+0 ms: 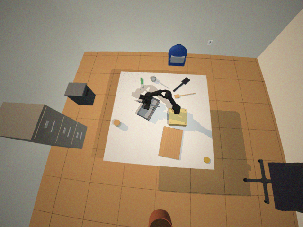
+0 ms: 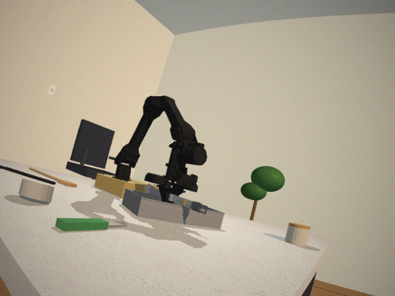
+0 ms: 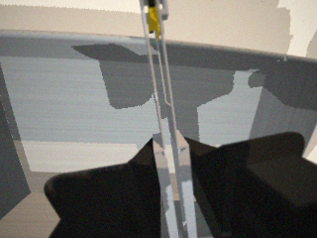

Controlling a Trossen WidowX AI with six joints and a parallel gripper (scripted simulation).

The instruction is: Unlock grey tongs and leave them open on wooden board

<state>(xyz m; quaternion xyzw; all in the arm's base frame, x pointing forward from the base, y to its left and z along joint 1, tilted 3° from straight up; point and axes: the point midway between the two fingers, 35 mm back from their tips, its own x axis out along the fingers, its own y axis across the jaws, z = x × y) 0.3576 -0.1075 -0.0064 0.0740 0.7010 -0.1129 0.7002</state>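
Now: the grey roasting tin 30 mm to the left of my gripper tip. The rest, counted from my gripper tip: yellow lock piece (80 mm ahead, 20 mm to the right, 40 mm above); then green-handled tool (120 mm ahead, 360 mm to the right, 20 mm below); then small jar (390 mm ahead, 260 mm to the left).
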